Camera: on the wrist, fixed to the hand. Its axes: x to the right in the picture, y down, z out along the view.
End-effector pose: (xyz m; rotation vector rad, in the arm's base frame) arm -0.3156 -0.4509 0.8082 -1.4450 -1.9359 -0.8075
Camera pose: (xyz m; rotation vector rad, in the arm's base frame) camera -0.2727 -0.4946 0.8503 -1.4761 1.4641 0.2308
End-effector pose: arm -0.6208 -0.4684 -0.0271 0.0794 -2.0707 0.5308
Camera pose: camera -0.5761 -0.4102 -0.0153 -2.6833 0.3131 1.3692
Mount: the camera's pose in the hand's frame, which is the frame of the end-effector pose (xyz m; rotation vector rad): -0.0052 0.0367 -0.0644 -0.0663 0.9518 2.9745
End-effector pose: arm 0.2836 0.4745 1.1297 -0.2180 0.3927 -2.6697
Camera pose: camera 0.2890 0.4603 1.0570 0.8834 0.3388 0.3668
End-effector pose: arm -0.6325 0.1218 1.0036 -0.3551 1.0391 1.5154
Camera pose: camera -0.6859 0.0731 0.9865 -0.4647 -0.6901 -1.1640
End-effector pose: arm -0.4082 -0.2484 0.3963 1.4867 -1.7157 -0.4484
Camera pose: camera -0.3838 -0.2196 0.4603 -1.5125 -1.1171 1.3867
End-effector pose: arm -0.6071 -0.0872 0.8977 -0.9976 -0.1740 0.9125
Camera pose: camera -0.5986 -0.1247 0.8341 0.5762 -1.7006 -1.5348
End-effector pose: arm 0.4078 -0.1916 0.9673 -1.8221 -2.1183 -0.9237
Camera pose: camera 0.4280 -0.2309 1.0271 -1.4354 1.4902 -0.2686
